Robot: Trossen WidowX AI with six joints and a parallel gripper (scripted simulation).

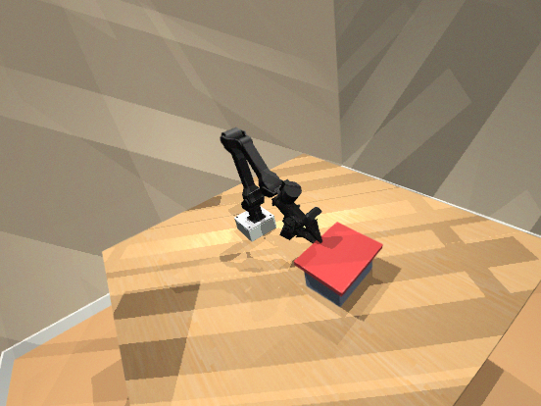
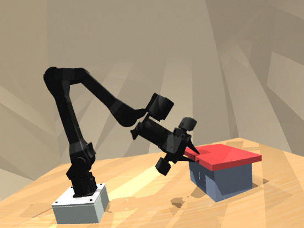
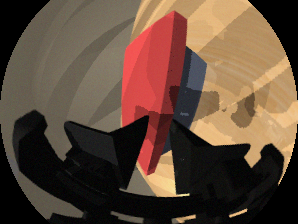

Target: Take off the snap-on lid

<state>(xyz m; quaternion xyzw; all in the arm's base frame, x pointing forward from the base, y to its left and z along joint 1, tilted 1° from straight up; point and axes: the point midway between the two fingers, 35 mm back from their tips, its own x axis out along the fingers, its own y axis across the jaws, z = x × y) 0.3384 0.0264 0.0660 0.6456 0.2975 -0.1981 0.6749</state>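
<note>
Right now my gripper tip is 80 mm short of the red lid and 10 mm to the right of it. From my gripper tip the other things lie so: storage box (70 mm ahead, 10 mm to the left, 60 mm below).
</note>
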